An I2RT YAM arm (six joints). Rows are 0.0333 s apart.
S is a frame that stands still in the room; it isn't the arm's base.
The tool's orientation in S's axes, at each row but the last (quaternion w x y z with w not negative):
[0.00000, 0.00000, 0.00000, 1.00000]
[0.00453, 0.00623, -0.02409, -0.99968]
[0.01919, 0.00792, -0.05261, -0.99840]
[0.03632, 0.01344, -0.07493, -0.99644]
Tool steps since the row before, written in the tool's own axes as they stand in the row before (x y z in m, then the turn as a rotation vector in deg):
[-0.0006, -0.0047, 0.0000, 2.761, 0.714, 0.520]
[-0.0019, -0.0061, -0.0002, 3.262, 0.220, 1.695]
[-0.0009, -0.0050, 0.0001, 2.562, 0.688, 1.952]
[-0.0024, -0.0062, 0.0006, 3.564, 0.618, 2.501]
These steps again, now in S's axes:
[0.0006, 0.0047, 0.0000, -2.761, -0.714, 0.520]
[0.0018, 0.0061, -0.0005, -3.281, -0.169, 1.664]
[0.0007, 0.0050, -0.0004, -2.569, -0.580, 1.978]
[0.0019, 0.0064, -0.0003, -3.590, -0.504, 2.489]

